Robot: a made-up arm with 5 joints. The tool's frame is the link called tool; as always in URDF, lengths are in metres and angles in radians. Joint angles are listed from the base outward. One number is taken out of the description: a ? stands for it. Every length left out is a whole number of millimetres.
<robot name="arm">
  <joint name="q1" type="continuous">
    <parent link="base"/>
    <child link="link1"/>
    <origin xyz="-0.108 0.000 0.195" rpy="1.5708 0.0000 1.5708"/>
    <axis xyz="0 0 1"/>
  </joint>
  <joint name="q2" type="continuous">
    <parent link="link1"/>
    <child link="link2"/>
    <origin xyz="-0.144 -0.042 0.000" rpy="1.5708 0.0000 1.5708"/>
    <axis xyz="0 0 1"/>
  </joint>
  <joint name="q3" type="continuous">
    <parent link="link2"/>
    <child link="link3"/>
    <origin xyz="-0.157 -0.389 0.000" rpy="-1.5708 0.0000 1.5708"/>
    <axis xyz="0 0 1"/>
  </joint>
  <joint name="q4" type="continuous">
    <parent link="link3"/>
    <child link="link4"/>
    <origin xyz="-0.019 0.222 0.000" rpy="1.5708 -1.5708 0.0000"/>
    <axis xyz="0 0 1"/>
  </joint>
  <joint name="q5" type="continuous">
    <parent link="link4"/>
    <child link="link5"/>
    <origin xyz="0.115 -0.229 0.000" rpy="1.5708 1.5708 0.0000"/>
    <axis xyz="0 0 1"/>
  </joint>
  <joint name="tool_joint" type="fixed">
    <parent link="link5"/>
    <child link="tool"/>
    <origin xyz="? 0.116 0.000" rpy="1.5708 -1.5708 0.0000"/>
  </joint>
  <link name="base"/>
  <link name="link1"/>
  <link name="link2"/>
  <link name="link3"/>
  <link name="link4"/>
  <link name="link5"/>
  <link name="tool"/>
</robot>
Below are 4 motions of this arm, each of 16 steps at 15 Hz.
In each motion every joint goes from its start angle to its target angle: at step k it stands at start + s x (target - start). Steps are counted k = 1, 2, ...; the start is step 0. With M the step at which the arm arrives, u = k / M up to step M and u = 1 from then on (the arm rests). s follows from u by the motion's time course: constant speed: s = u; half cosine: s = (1 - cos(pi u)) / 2; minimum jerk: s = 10 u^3 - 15 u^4 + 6 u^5.
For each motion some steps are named. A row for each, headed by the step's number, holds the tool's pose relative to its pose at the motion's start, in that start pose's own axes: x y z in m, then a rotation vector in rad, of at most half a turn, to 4 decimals.
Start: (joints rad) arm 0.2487 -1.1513 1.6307 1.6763 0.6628
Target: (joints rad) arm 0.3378 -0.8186 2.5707 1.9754 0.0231
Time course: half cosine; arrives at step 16
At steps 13, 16:
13: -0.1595 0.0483 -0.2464 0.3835 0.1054 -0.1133
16: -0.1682 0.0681 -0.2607 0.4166 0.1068 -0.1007

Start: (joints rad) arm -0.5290 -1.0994 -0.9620 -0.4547 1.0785
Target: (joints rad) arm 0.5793 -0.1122 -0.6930 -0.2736 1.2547
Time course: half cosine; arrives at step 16
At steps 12, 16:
12: 0.2045 0.1611 -0.0794 0.8540 -1.0443 -0.5465
16: 0.2430 0.1877 -0.0670 1.0605 -1.1912 -0.5533

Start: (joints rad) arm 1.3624 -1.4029 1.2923 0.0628 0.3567
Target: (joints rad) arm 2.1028 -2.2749 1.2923 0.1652 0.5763
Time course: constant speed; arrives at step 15
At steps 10, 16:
10: -0.1446 0.1305 -0.3007 0.7192 -0.3236 -0.3424
16: -0.1154 0.2248 -0.3738 1.0290 -0.5949 -0.4349

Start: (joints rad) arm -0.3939 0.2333 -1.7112 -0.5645 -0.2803
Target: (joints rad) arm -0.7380 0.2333 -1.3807 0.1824 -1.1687
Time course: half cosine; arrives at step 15
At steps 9, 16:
9: -0.2523 -0.0948 -0.0064 -0.6323 0.7476 0.1645
16: -0.3696 -0.1235 0.0724 -0.8742 1.1197 0.4146

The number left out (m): -0.020
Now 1 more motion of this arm.
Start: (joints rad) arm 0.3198 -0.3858 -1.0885 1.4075 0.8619
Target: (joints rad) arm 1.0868 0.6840 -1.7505 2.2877 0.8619
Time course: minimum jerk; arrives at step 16
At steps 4, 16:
4: -0.0296 0.0384 -0.0379 -0.0268 0.1499 0.0348
16: -0.2346 0.1219 0.0057 -0.9530 0.7488 0.5082

